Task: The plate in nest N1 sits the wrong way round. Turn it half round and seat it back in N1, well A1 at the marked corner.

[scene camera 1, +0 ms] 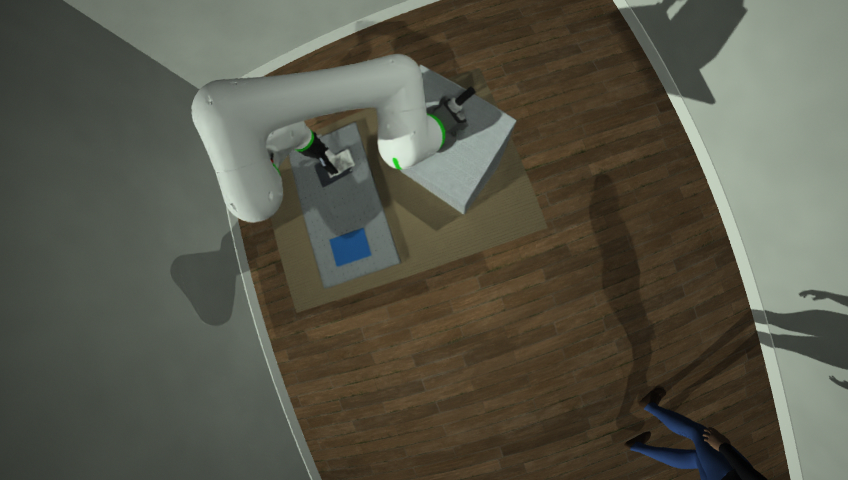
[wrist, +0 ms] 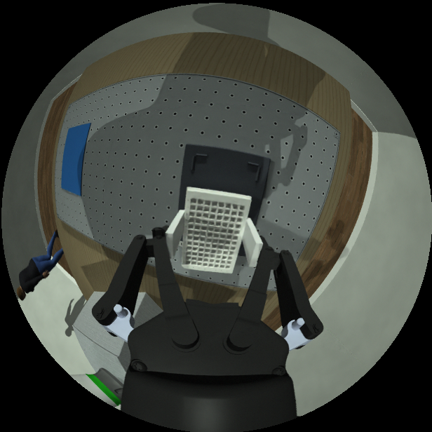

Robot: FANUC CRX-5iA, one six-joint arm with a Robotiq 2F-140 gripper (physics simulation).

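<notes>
The white well plate (scene camera 1: 341, 162) (wrist: 215, 231) is held between the two pale finger pads of my gripper (wrist: 213, 223), which is shut on its long sides. The dark nest (scene camera 1: 327, 177) (wrist: 222, 167) lies on the perforated board below and partly behind the plate. Two corner brackets of the nest show past the plate's far edge in the wrist view. The plate hides the near part of the nest. The plate appears raised above the nest; the height of the gap is hard to tell. No well lettering or corner mark is readable.
A blue rectangle (scene camera 1: 350, 246) (wrist: 75, 160) lies on the perforated board (scene camera 1: 380, 252) (wrist: 135, 145). A grey block (scene camera 1: 470, 172) (wrist: 100, 327) stands beside the board, near the arm's base. A person (scene camera 1: 684, 434) (wrist: 37, 267) is on the floor side.
</notes>
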